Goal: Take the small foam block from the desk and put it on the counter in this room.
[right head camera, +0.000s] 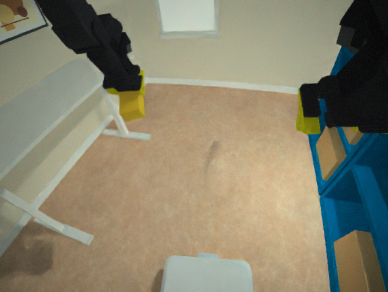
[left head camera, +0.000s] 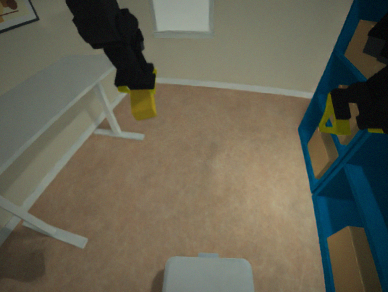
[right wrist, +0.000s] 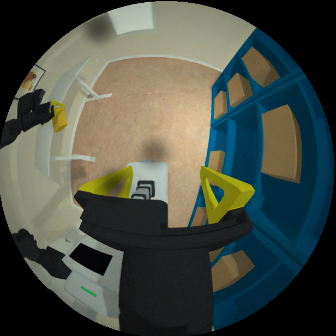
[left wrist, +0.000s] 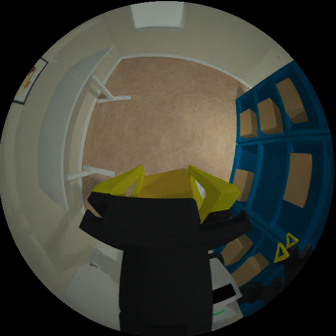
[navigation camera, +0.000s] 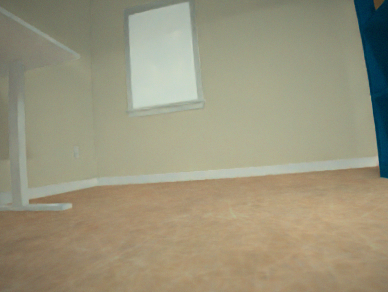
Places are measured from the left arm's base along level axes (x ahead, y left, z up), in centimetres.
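Where they show: left gripper, fingertip midpoint: [left head camera: 145, 92]; right gripper, fingertip midpoint: [right head camera: 325, 126] [left head camera: 344, 128].
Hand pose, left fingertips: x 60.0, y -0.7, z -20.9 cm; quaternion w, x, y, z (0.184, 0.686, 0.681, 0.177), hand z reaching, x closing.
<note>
After its pixels a point has its place.
The small yellow foam block [left head camera: 143, 106] {x 50.9, y -2.7, z -20.0 cm} [right head camera: 132, 107] {x 50.9, y -3.2, z -20.0 cm} [left wrist: 165, 185] [right wrist: 60, 123] is between the fingers of my left gripper [left head camera: 141, 92] {x 60.0, y -0.7, z -20.9 cm} [right head camera: 131, 93] {x 60.0, y -0.7, z -20.9 cm} [left wrist: 165, 168], held up in the air. My left gripper is shut on it. My right gripper [right wrist: 166, 169] [left wrist: 283, 237] stands open, with its fingers wide apart and no object between them. A long white table, likely the desk [left head camera: 45, 105] {x 94.4, y 80.2, z -46.0 cm} [right head camera: 45, 111] {x 90.1, y 82.4, z -46.0 cm} [left wrist: 59, 115] [navigation camera: 37, 42] {x 149.0, y 61.1, z -48.5 cm}, stands along the wall at the left. I cannot make out a counter with certainty. A pale surface shows at the lower left of the left wrist view.
A blue shelf unit [left head camera: 320, 235] [left wrist: 280, 142] [navigation camera: 377, 115] holding several brown boxes stands at the right, close to my right arm. The desk's white legs and feet [left head camera: 70, 236] reach out over the floor. A window [navigation camera: 162, 55] {x 292.1, y 10.8, z 0.7 cm} is in the far wall. My white base [left head camera: 207, 275] {x 22.1, y -22.1, z -115.0 cm} shows below.
</note>
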